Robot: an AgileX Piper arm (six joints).
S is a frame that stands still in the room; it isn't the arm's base.
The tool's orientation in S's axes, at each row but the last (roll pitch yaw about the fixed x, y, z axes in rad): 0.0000, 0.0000, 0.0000; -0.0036, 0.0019, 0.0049; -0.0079, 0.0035, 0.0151; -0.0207, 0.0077, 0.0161; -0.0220, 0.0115, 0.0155; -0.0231, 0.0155, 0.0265; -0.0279, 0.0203, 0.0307; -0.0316, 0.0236, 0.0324
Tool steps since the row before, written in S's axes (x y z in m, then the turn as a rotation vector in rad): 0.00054, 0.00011, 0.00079, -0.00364, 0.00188, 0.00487; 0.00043, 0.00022, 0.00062, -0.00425, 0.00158, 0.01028; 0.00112, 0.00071, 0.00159, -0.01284, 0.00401, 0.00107; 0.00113, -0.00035, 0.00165, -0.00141, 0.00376, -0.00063; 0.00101, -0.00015, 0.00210, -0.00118, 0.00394, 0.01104; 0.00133, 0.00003, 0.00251, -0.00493, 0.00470, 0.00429; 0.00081, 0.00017, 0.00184, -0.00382, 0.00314, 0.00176; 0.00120, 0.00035, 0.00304, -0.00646, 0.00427, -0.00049
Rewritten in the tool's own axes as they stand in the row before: 0.00054, 0.00011, 0.00079, -0.00364, 0.00188, 0.00487; 0.00043, 0.00022, 0.00062, -0.00426, 0.00156, 0.01028; 0.00113, 0.00068, 0.00160, -0.01278, 0.00420, 0.00106; 0.00111, -0.00040, 0.00165, -0.00134, 0.00379, -0.00056; 0.00098, -0.00021, 0.00211, -0.00125, 0.00371, 0.01111; 0.00129, -0.00006, 0.00253, -0.00487, 0.00473, 0.00433; 0.00078, 0.00009, 0.00186, -0.00376, 0.00321, 0.00177; 0.00114, 0.00021, 0.00308, -0.00630, 0.00449, -0.00050
